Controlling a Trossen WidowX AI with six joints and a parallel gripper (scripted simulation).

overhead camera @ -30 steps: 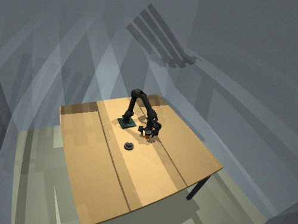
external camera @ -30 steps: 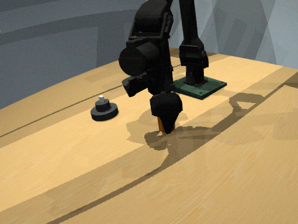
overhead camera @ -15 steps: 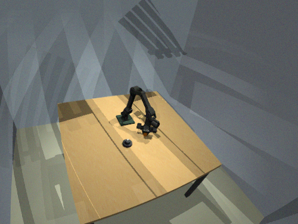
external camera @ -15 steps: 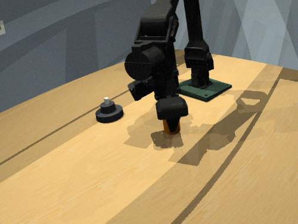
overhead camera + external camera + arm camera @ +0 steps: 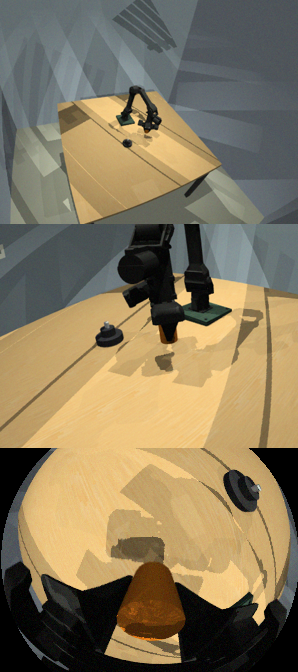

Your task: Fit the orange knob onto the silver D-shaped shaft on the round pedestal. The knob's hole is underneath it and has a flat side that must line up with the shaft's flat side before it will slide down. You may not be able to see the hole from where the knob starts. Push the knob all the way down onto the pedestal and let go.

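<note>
Right now the orange knob is 3 cm above my gripper tip. Also, from my gripper tip: round pedestal 3 cm ahead, 21 cm to the right, 2 cm below.
</note>
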